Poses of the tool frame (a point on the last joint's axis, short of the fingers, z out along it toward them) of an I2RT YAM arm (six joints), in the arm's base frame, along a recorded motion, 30 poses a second.
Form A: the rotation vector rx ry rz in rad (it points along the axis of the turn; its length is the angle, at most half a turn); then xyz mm.
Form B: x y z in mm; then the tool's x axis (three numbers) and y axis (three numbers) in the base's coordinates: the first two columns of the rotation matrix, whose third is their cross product. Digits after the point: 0 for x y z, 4 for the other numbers.
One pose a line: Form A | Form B
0.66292 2.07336 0.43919 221 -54 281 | 221 -54 281 -0.4620 0.6048 -0.6486 0.2899 0.7942 0.5341
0.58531 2.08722 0.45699 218 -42 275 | 218 -42 275 -0.4891 0.5634 -0.6659 0.2336 0.8201 0.5223
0.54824 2.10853 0.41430 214 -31 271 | 214 -31 271 -0.5048 0.5258 -0.6847 0.2276 0.8461 0.4819
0.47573 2.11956 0.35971 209 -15 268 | 209 -15 268 -0.5158 0.4626 -0.7211 0.1988 0.8833 0.4245
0.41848 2.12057 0.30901 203 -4 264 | 203 -4 264 -0.5172 0.4090 -0.7518 0.1774 0.9106 0.3733
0.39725 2.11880 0.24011 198 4 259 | 198 4 259 -0.5108 0.3711 -0.7755 0.1882 0.9284 0.3204
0.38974 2.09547 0.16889 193 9 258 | 193 9 258 -0.4863 0.3413 -0.8044 0.2080 0.9393 0.2727
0.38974 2.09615 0.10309 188 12 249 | 188 12 249 -0.4832 0.3159 -0.8165 0.2343 0.9453 0.2271
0.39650 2.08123 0.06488 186 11 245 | 186 11 245 -0.4685 0.3056 -0.8289 0.2534 0.9453 0.2053
